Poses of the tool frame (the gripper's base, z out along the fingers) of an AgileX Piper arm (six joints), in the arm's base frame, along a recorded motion.
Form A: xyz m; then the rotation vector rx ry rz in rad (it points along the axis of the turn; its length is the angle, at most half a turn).
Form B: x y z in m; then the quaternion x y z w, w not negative. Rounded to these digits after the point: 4 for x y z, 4 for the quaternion.
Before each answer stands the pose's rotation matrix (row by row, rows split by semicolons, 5 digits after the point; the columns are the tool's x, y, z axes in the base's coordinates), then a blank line. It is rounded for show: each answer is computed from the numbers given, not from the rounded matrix.
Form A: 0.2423 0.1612 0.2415 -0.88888 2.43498 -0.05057
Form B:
-0.63525 -0.58651 0.50245; -0.60686 0.78148 0.14495; -0.47767 -0.21284 -0.85237

0.2423 0.1612 0.2415 -0.3300 0.9040 -0.0188 0.2710
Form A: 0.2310 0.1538 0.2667 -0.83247 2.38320 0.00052
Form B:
-0.61808 -0.56533 0.54624; -0.56509 0.80257 0.19120; -0.54649 -0.19050 -0.81551

0.2310 0.1538 0.2667 -0.3142 0.8995 0.0002 0.3037
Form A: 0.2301 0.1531 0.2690 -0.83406 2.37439 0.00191
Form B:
-0.61206 -0.56672 0.55155; -0.56583 0.80108 0.19520; -0.55246 -0.19261 -0.81098

0.2301 0.1531 0.2690 -0.3154 0.8978 0.0007 0.3074
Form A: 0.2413 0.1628 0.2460 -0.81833 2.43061 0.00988
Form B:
-0.65101 -0.55795 0.51466; -0.55375 0.81283 0.18075; -0.51918 -0.16732 -0.83813

0.2413 0.1628 0.2460 -0.3059 0.9086 0.0037 0.2845
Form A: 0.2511 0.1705 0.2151 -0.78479 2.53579 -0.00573
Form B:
-0.71903 -0.53100 0.44837; -0.53302 0.83534 0.13451; -0.44597 -0.14228 -0.88367

0.2511 0.1705 0.2151 -0.2869 0.9271 -0.0021 0.2412
